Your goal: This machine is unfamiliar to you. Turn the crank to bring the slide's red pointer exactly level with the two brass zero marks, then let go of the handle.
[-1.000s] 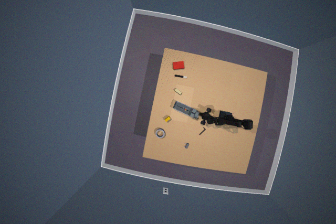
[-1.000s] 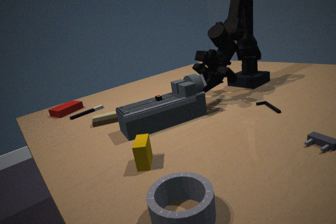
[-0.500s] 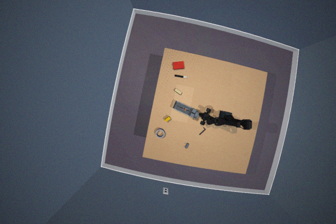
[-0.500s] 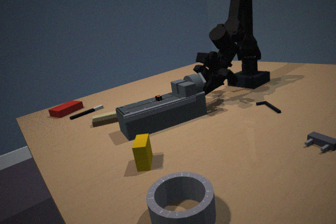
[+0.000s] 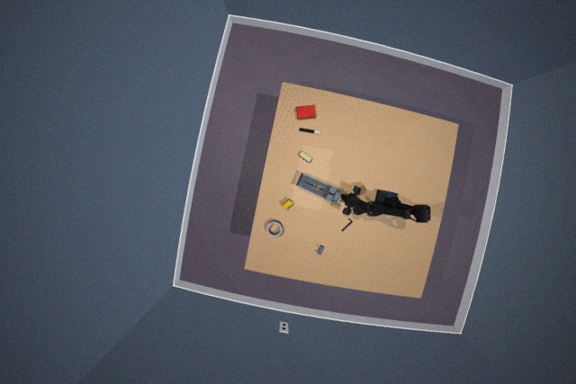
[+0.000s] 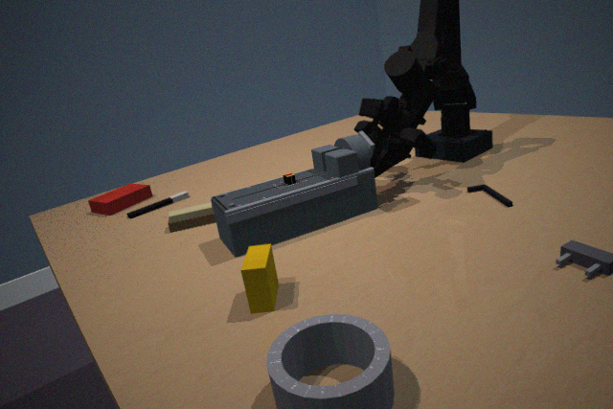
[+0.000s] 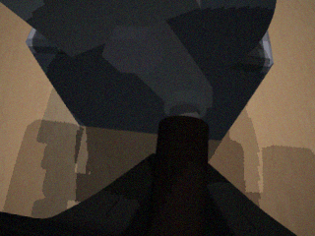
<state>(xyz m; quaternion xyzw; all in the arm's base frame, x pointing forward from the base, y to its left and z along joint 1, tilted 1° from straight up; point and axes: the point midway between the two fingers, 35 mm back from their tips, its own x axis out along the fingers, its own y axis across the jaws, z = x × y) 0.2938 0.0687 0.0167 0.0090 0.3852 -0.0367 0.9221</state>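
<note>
Now: the black crank handle 3 cm above my gripper tip and 2 cm behind it. From my gripper tip the other things lie so: black hex key (16 cm to the left, 13 cm behind, 4 cm below); then red pointer (17 cm ahead, 4 cm above); then tan block (30 cm ahead, 15 cm to the right, 2 cm below).
</note>
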